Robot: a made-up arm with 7 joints. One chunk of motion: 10 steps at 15 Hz.
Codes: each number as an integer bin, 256 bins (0 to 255) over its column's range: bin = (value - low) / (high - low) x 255, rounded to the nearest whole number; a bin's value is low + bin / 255 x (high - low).
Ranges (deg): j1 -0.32..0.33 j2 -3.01..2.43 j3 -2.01..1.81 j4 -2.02..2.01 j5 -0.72..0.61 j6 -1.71..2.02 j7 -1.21..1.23
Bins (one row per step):
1: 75 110 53 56 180 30 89
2: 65 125 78 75 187 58 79
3: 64 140 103 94 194 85 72
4: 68 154 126 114 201 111 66
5: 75 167 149 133 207 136 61
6: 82 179 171 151 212 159 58
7: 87 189 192 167 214 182 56
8: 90 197 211 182 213 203 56
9: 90 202 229 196 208 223 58
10: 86 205 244 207 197 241 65
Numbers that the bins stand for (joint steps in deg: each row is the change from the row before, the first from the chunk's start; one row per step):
1: -0.129 -0.663 -1.216 -1.135 0.219 -1.271 -0.358
2: -0.154 -0.343 -0.842 -0.835 0.255 -0.862 -0.454
3: -0.157 -0.023 -0.467 -0.534 0.292 -0.467 -0.521
4: -0.147 0.275 -0.122 -0.218 0.328 -0.086 -0.578
5: -0.129 0.553 0.222 0.082 0.360 0.279 -0.626
6: -0.111 0.809 0.552 0.366 0.386 0.616 -0.655
7: -0.098 1.022 0.866 0.619 0.396 0.952 -0.674
8: -0.091 1.193 1.151 0.856 0.391 1.259 -0.674
9: -0.091 1.299 1.421 1.078 0.365 1.552 -0.655
10: -0.101 1.363 1.645 1.251 0.307 1.815 -0.588

